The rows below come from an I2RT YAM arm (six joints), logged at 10 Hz.
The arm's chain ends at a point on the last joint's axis. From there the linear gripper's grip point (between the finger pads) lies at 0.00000 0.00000 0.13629 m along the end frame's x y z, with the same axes.
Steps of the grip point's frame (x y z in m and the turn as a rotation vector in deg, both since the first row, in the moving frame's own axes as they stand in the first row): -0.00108, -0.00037, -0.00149, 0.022, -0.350, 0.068; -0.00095, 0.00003, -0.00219, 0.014, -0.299, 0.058; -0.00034, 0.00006, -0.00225, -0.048, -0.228, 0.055; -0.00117, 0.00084, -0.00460, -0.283, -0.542, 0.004; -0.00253, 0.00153, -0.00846, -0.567, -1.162, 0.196; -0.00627, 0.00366, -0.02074, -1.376, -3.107, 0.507; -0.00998, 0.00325, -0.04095, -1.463, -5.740, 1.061
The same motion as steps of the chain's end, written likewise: -0.00025, -0.00032, -0.00149, 0.022, -0.350, 0.068; -0.00024, 0.00006, -0.00219, 0.014, -0.299, 0.058; 0.00020, -0.00005, -0.00225, -0.048, -0.228, 0.055; 0.00012, 0.00017, -0.00459, -0.283, -0.542, 0.004; 0.00024, 0.00019, -0.00843, -0.567, -1.162, 0.196; 0.00113, 0.00042, -0.02050, -1.376, -3.107, 0.507; 0.00368, -0.00010, -0.04022, -1.463, -5.740, 1.061
